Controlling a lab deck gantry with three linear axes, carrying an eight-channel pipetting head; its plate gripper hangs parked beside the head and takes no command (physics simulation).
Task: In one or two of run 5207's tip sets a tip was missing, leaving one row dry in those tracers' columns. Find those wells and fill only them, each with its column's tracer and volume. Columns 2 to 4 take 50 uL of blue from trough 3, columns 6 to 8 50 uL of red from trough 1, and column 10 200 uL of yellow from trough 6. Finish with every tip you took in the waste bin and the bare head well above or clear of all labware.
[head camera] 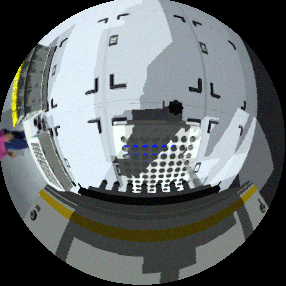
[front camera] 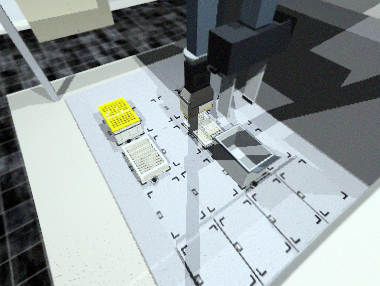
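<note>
Tall side wall (front camera: 316, 87) visible.
</note>
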